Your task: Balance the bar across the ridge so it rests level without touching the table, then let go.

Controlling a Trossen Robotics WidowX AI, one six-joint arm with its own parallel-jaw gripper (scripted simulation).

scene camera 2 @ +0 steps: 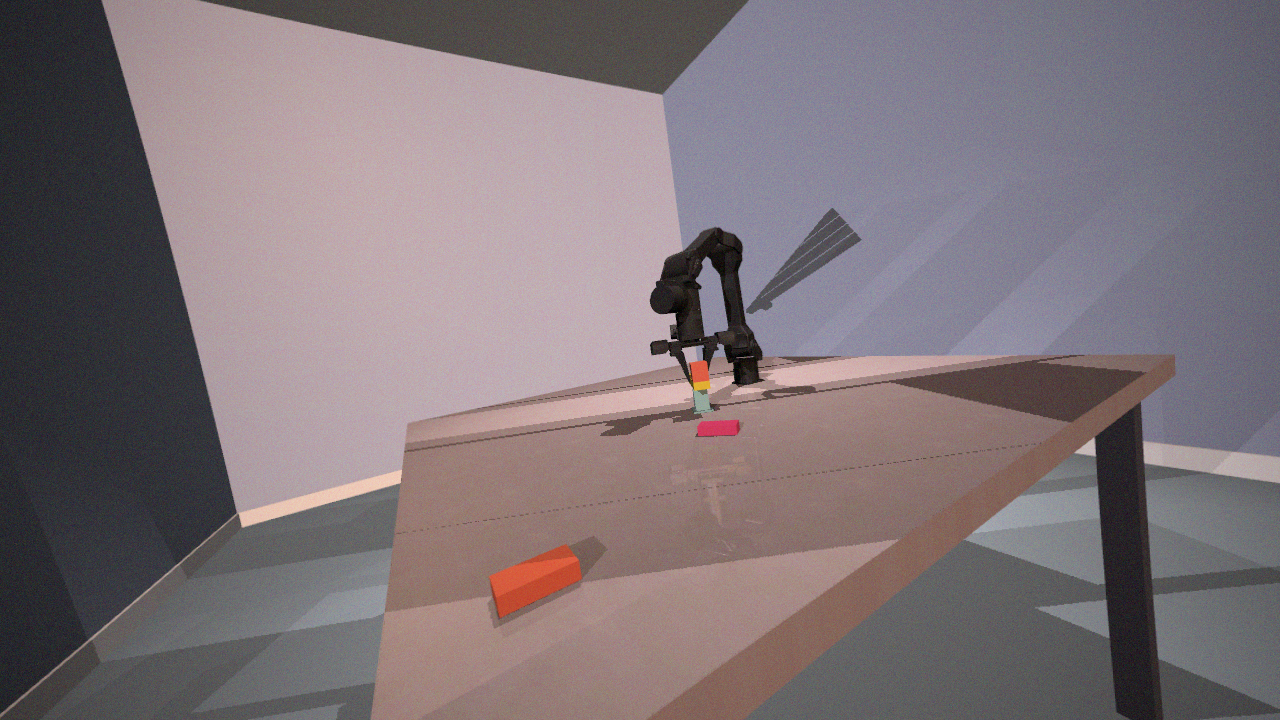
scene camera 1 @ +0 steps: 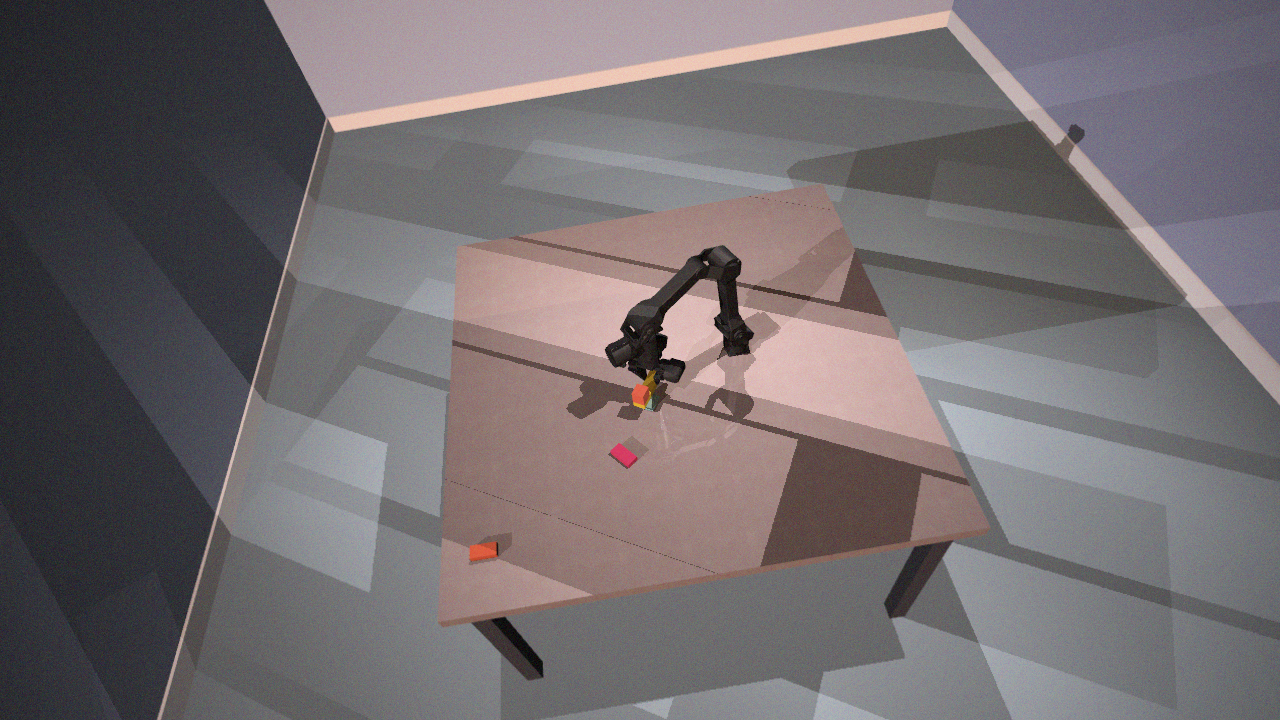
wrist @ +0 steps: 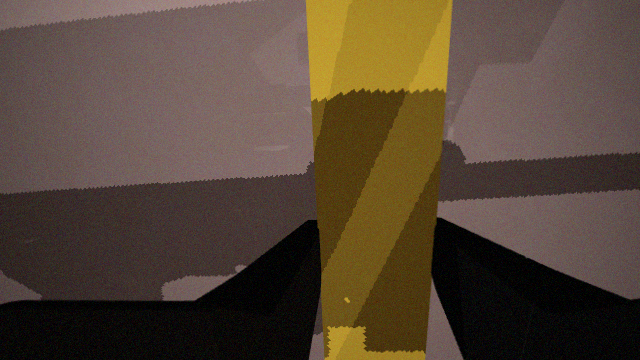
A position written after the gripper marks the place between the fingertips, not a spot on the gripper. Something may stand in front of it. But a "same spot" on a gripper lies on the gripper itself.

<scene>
gripper: scene camera 2; scene camera 1; wrist 372,232
same spot on gripper: (scene camera 2: pixel 675 350) = (scene camera 1: pixel 631 366)
</scene>
